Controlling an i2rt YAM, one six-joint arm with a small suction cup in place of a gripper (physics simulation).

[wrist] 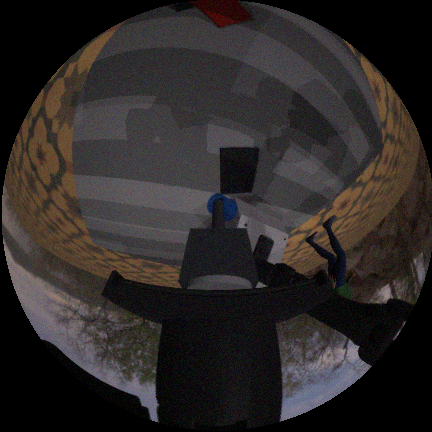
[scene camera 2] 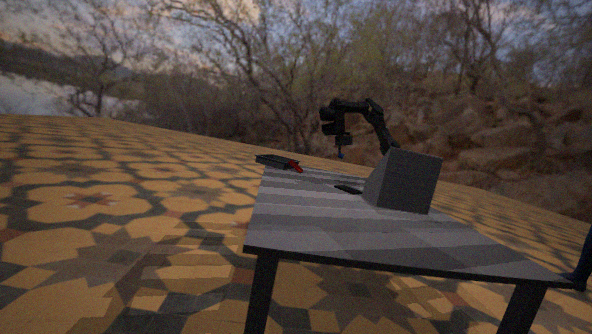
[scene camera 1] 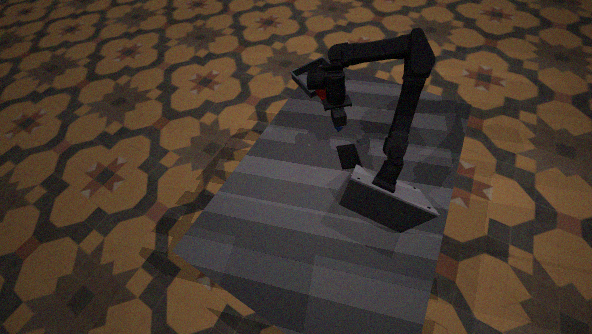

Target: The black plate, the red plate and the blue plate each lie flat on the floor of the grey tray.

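Note:
The black plate lies flat on the table near the arm's base. My suction cup is blue, points down and hangs well above the table with a gap to the black plate; nothing is on it. The red plate is tilted at the tray's near edge, its upper end at the rim and its lower end toward the table. The grey tray stands at the table's far end, partly hidden by the arm in scene camera 1. The blue plate does not show.
The arm stands on a grey wedge-shaped base block, close beside the black plate. The striped grey table has its far edge by the tray. A person stands beyond the table's edge.

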